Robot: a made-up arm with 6 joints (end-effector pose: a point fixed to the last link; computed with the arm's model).
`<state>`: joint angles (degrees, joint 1 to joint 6).
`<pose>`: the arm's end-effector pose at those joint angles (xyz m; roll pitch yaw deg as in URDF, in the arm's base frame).
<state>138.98 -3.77 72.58 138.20 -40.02 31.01</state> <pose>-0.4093 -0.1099 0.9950 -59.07 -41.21 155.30</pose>
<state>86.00 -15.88 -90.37 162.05 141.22 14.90</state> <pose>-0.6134 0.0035 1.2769 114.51 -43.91 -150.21</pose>
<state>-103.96 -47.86 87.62 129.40 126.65 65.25</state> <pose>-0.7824 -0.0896 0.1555 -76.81 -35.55 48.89</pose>
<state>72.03 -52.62 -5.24 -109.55 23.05 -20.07</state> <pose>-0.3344 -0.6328 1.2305 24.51 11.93 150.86</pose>
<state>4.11 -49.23 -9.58 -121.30 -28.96 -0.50</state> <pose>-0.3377 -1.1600 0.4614 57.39 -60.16 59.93</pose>
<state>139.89 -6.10 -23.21 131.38 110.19 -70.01</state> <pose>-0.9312 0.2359 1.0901 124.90 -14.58 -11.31</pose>
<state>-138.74 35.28 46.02 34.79 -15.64 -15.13</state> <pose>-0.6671 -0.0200 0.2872 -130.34 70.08 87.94</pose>
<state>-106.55 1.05 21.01 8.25 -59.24 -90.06</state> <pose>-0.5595 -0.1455 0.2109 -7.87 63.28 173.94</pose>
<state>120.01 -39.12 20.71 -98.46 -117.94 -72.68</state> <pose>-0.4655 0.0331 1.1878 -44.92 74.31 -61.45</pose>
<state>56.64 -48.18 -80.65 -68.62 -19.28 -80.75</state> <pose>-0.4675 -0.9005 1.0822 155.98 25.93 114.17</pose>
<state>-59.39 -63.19 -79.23 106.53 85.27 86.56</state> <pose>-0.6954 -0.8858 0.5552 -37.64 -29.23 169.11</pose>
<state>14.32 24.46 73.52 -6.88 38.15 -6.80</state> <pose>-0.2779 -0.5586 0.8327 -3.53 1.19 -7.79</pose>
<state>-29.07 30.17 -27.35 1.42 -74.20 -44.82</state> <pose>-0.2349 -0.5339 -0.0215 105.12 -21.88 -106.21</pose>
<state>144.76 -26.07 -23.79 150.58 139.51 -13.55</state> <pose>-1.0849 0.1958 0.9464 98.18 -52.78 -56.24</pose>
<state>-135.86 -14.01 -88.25 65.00 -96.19 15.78</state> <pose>-1.0644 -0.0491 0.1367 36.63 4.58 -80.74</pose>
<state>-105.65 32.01 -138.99 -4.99 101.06 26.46</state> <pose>-0.6234 -0.0135 -0.4124 -117.81 46.24 0.71</pose>
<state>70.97 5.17 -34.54 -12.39 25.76 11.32</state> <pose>-0.1680 -0.7034 0.8930 163.27 -8.81 65.65</pose>
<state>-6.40 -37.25 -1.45 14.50 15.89 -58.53</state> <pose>-0.4767 -0.5716 0.3258 -2.23 -29.06 -77.27</pose>
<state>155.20 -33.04 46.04 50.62 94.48 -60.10</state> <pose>-0.7158 -0.2040 0.6512 -164.98 -22.67 61.72</pose>
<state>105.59 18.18 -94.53 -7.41 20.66 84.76</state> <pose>-0.3751 -0.1967 1.4368 19.39 -7.88 8.29</pose>
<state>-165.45 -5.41 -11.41 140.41 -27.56 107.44</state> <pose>-1.0011 0.4778 0.4764 5.91 -4.32 -115.37</pose>
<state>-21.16 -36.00 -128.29 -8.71 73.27 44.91</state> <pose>-0.7574 -0.9940 0.3625 127.49 15.73 -65.97</pose>
